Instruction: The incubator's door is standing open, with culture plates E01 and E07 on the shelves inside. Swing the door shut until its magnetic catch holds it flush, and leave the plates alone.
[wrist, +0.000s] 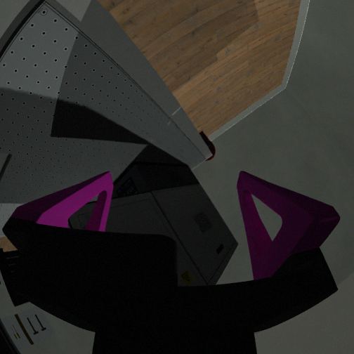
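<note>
A dark grey box (175, 215), which looks like the incubator, shows in shadow at the centre of the wrist view. A vent patch (203, 221), a dark slot (220, 248) and a yellow warning label (186, 276) are on its surfaces, and a dark panel with small markings (127, 186) is at its upper left. I cannot tell the door apart, or how far it stands open. Culture plates E01 and E07 do not show. My gripper (174, 178) is open and empty, its magenta fingers wide apart. The left finger and black gripper body hide part of the box; contact cannot be told.
A perforated metal board (60, 57) lies at the upper left, with dark shadows across it. A small red part (210, 148) is at its near corner. Wooden flooring (240, 55) shows at the top. A sheet with printed marks (25, 317) is at the lower left.
</note>
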